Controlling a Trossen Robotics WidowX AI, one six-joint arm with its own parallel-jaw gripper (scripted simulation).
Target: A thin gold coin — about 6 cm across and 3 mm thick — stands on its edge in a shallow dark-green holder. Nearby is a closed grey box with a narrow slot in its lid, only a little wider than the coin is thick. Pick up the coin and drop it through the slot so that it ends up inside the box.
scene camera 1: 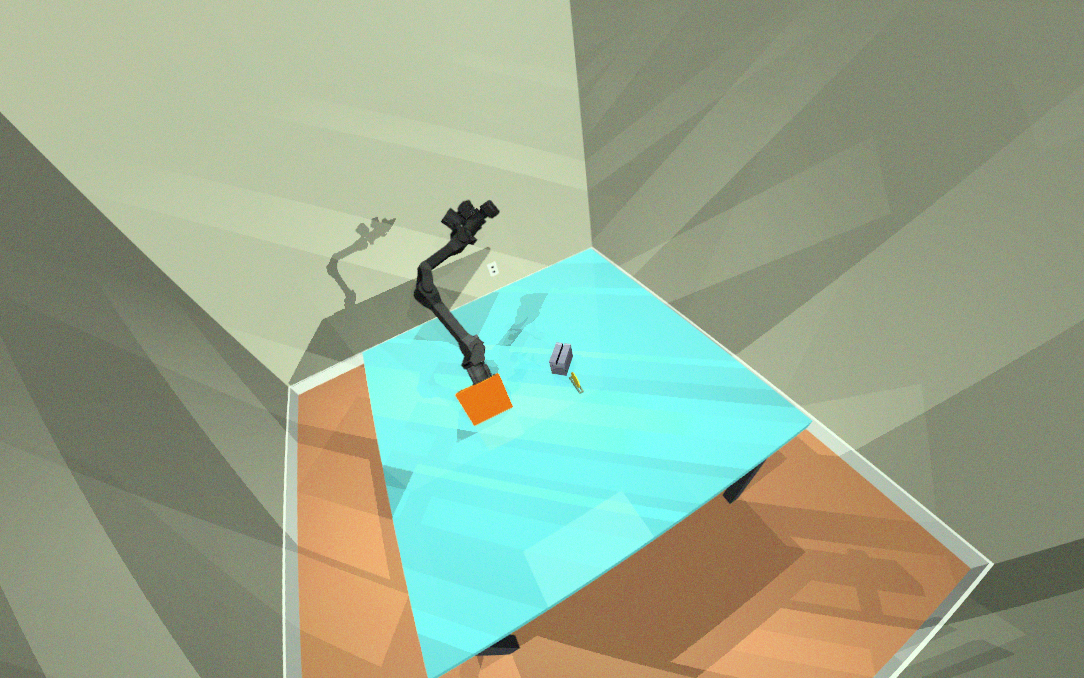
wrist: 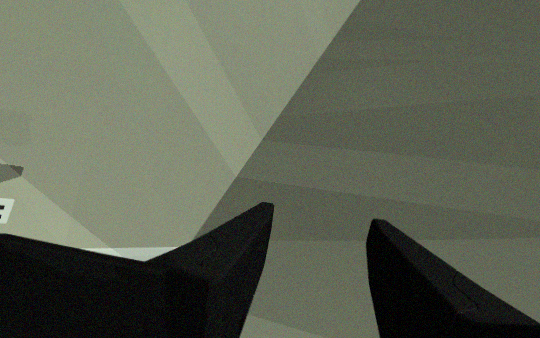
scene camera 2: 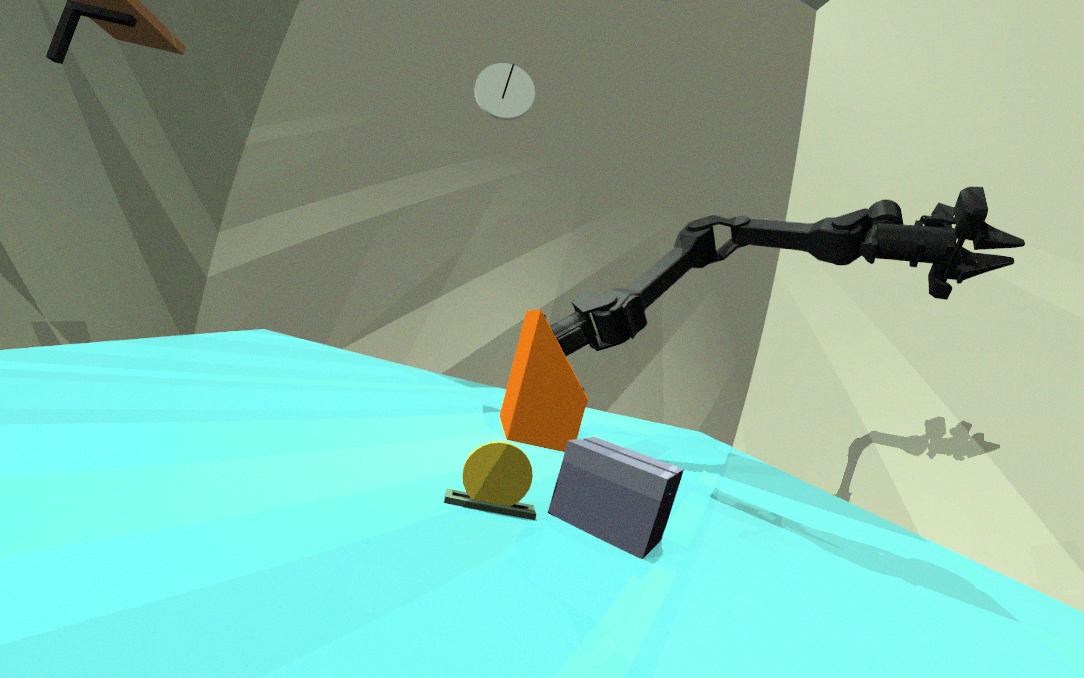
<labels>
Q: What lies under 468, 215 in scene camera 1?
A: My gripper.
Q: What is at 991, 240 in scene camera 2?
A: My gripper.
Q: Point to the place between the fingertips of my gripper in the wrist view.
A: At 320, 223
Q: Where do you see a gold coin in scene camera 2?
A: At 498, 472
</labels>
